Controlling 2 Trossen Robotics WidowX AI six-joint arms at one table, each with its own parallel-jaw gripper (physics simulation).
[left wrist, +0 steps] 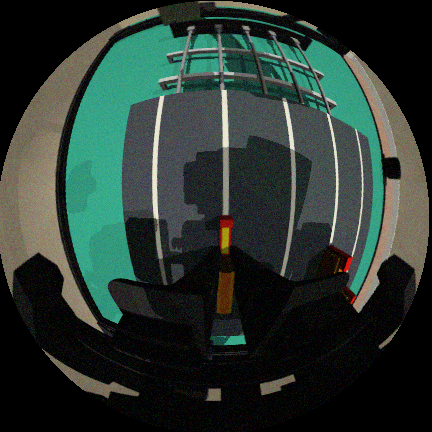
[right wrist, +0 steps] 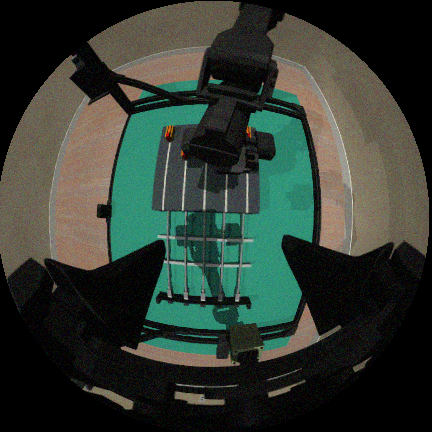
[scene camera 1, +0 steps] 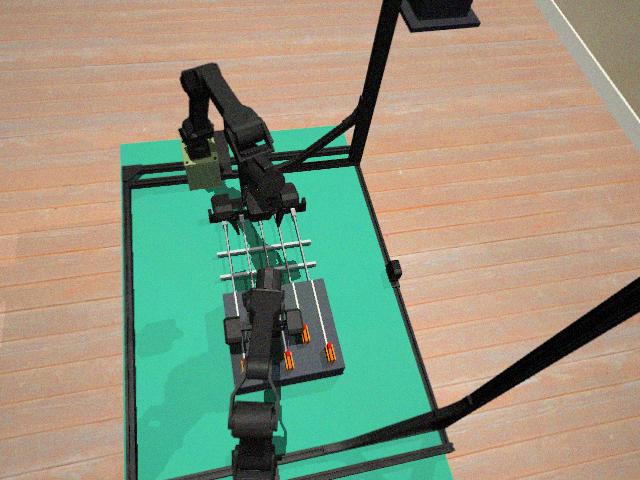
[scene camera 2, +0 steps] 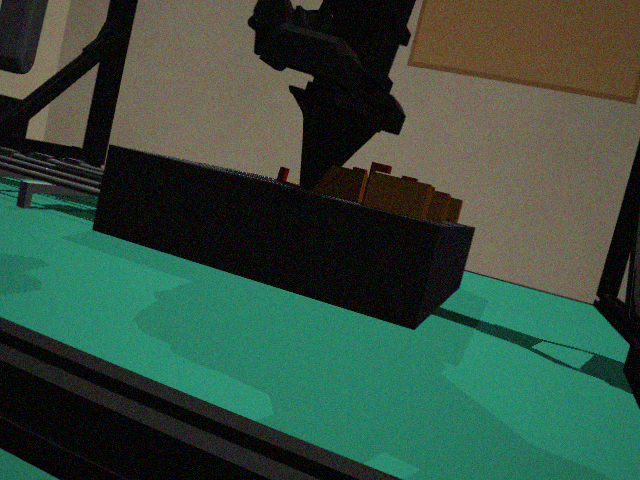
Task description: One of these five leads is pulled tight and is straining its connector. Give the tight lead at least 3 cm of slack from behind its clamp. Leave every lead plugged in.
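Places are measured from the left arm's base along level axes (x back, y left, z down), in metres.
Pixels of known places: left gripper, fingertip midpoint: (left wrist: 224, 250) (scene camera 2: 308, 189); right gripper, fingertip midpoint: (right wrist: 224, 244) (scene camera 1: 258, 230); left arm's base at its link origin: (scene camera 1: 254, 470); right arm's base at its link origin: (right wrist: 247, 355) (scene camera 1: 198, 150).
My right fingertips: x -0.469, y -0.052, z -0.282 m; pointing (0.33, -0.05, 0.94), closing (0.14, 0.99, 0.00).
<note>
Ahead of a thing's pixels: the offset from my right fingertips to its top centre. "*": to the spot under its first point. Level surfaces: height alone.
Five white leads (scene camera 1: 316, 300) (left wrist: 292, 160) (right wrist: 184, 185) run over a dark grey board @(dz +0.237 m) (scene camera 1: 323, 290) (left wrist: 257, 116) (right wrist: 173, 197) (scene camera 2: 270, 238) to orange connectors (scene camera 1: 330, 352) (scene camera 2: 396, 192). Behind the board they pass under two grey clamp bars @(* dx -0.112, dy -0.021, dz +0.286 m) (scene camera 1: 263, 249) (left wrist: 241, 52) (right wrist: 205, 238). My left gripper (left wrist: 224, 250) (scene camera 2: 313, 178) is low over the board and shut on the orange connector @(dx +0.189, dy +0.006, dz +0.213 m) (left wrist: 225, 282) of the second lead from the left (left wrist: 224, 153) in the left wrist view. My right gripper (scene camera 1: 257, 221) (right wrist: 224, 244) is open and empty, above the far ends of the leads behind the clamps.
An olive box (scene camera 1: 203, 169) (right wrist: 245, 338) stands at the back by the right arm's base. A black frame (scene camera 1: 128, 286) rims the green mat @(dz +0.303 m) (scene camera 1: 175, 286), with a small black block (scene camera 1: 393, 270) on its right rail and a tall post (scene camera 1: 370, 95) at the back corner.
</note>
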